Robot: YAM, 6 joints.
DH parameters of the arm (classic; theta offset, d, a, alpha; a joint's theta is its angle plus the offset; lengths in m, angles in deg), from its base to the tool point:
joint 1: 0 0.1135 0.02 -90
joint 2: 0 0 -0.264 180
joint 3: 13.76 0 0.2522 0
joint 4: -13.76 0 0.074 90
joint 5: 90 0 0 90
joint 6: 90 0.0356 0 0
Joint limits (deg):
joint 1: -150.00..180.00
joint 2: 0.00..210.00
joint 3: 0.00..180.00
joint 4: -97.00..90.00
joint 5: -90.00..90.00
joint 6: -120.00..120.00
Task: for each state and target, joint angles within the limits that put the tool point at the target. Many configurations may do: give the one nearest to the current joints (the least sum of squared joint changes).
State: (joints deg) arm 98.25 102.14 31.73 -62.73 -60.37 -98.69
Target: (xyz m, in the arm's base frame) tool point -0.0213 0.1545 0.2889
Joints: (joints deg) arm 86.11 59.91 54.31 -74.55 -63.02 -98.69
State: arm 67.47 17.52 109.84 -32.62 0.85 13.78
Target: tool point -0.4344 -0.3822 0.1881
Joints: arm 41.40 0.00 165.71 -26.94 -0.88 13.78
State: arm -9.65 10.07 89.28 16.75 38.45 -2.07
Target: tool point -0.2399 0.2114 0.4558
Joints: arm -46.03 0.00 87.12 18.88 46.65 -2.07
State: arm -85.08 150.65 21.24 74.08 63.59 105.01
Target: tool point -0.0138 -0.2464 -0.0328
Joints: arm -85.78 143.40 26.82 76.52 63.67 105.01
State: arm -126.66 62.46 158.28 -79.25 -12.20 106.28
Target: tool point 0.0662 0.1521 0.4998
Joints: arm -111.72 35.05 129.49 -97.00 -8.44 106.28
